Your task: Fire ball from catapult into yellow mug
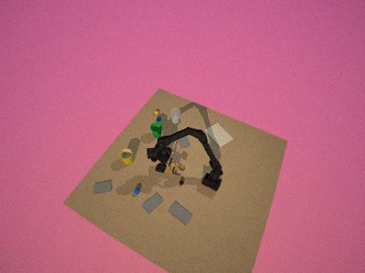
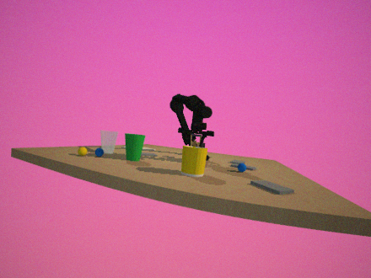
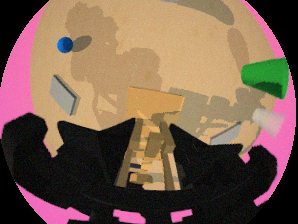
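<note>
The small black ball is 160 mm behind my gripper tip, 60 mm below it and 50 mm to the left of it. Also, from my gripper tip: yellow mug: 290 mm ahead, 60 mm to the left, 50 mm below; then green cup: 240 mm to the right, 200 mm ahead, 40 mm below; then wooden catapult: 70 mm behind, 20 mm above.
</note>
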